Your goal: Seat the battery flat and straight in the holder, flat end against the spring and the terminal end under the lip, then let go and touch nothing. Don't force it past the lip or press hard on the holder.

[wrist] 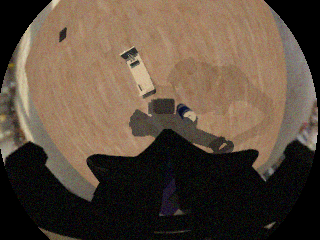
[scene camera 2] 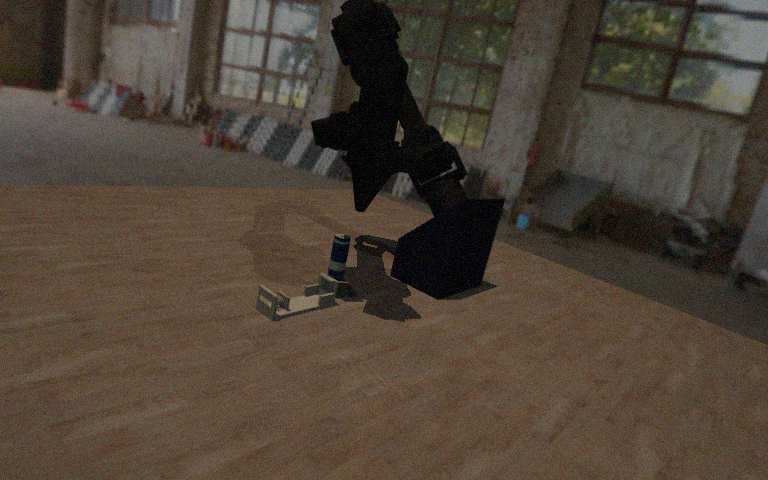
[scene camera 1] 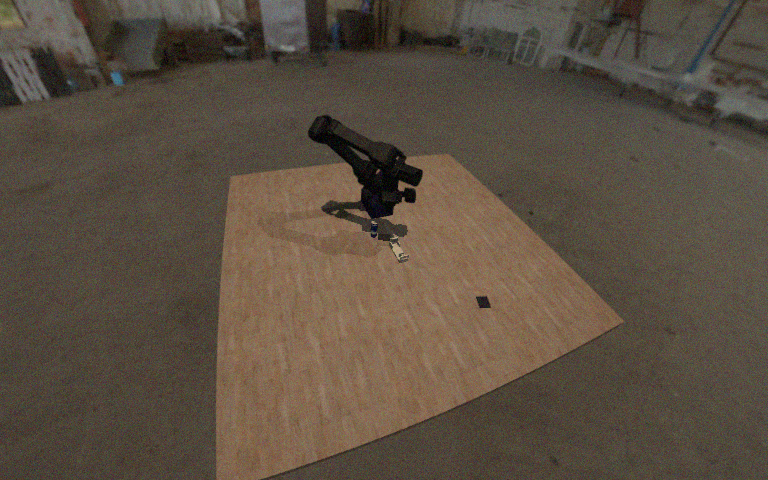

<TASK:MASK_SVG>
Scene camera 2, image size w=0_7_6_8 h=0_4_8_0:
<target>my gripper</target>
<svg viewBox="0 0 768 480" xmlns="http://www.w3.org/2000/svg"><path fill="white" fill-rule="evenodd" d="M360 94L359 100L350 104L349 113L345 111L331 113L330 117L311 121L316 146L319 145L321 148L329 148L334 151L339 149L347 150L347 155L341 156L341 158L351 169L355 210L364 212L394 173L419 174L422 158L418 151L401 147L399 142L394 141L399 118L405 119L406 111L401 110L402 102Z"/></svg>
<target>battery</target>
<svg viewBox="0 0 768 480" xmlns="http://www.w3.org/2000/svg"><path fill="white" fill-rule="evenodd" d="M335 234L328 276L341 281L345 272L351 237L345 234Z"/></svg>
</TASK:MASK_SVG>
